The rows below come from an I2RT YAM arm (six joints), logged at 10 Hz.
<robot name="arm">
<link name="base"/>
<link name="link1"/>
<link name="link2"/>
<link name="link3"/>
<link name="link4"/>
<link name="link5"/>
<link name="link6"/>
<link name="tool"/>
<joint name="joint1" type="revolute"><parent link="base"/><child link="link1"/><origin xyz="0 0 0.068" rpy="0 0 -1.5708"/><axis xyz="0 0 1"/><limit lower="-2.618" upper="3.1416"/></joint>
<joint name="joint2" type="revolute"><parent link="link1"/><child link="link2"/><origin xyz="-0.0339 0.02 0.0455" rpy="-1.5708 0 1.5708"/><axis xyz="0 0 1"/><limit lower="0" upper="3.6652"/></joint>
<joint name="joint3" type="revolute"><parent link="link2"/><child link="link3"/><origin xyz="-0.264 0 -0.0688" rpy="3.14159 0 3.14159"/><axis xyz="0 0 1"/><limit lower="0" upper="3.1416"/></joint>
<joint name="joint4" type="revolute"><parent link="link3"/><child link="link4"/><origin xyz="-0.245 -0.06 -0.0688" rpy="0 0 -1.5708"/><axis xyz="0 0 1"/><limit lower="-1.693" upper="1.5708"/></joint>
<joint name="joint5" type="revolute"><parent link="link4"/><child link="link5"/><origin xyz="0.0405 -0.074 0.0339" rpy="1.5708 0 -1.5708"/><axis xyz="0 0 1"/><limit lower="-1.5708" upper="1.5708"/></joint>
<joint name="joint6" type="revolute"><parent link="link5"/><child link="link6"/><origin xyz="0.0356 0 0.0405" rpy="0 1.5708 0"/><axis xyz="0 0 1"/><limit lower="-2.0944" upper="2.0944"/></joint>
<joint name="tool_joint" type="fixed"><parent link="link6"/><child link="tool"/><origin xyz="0 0 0" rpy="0 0 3.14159"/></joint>
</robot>
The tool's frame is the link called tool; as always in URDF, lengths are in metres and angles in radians.
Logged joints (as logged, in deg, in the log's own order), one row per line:
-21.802 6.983 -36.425 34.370 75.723 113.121
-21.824 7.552 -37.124 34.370 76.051 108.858
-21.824 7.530 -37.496 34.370 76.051 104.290
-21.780 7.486 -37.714 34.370 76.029 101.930
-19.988 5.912 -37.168 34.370 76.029 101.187
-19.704 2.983 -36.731 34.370 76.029 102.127
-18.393 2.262 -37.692 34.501 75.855 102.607
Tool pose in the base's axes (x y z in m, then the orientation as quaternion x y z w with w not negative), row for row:
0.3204 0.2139 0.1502 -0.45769 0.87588 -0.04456 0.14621
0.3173 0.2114 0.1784 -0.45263 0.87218 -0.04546 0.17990
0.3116 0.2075 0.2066 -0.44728 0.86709 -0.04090 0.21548
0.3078 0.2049 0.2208 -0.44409 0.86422 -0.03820 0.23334
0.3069 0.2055 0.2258 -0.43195 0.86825 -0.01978 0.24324
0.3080 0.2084 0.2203 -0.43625 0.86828 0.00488 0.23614
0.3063 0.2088 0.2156 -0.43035 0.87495 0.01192 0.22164
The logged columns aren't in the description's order. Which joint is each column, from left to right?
Columns, left to right: joint6, joint5, joint4, joint1, joint3, joint2.
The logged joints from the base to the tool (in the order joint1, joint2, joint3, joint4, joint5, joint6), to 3 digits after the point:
34.370 113.121 75.723 -36.425 6.983 -21.802
34.370 108.858 76.051 -37.124 7.552 -21.824
34.370 104.290 76.051 -37.496 7.530 -21.824
34.370 101.930 76.029 -37.714 7.486 -21.780
34.370 101.187 76.029 -37.168 5.912 -19.988
34.370 102.127 76.029 -36.731 2.983 -19.704
34.501 102.607 75.855 -37.692 2.262 -18.393

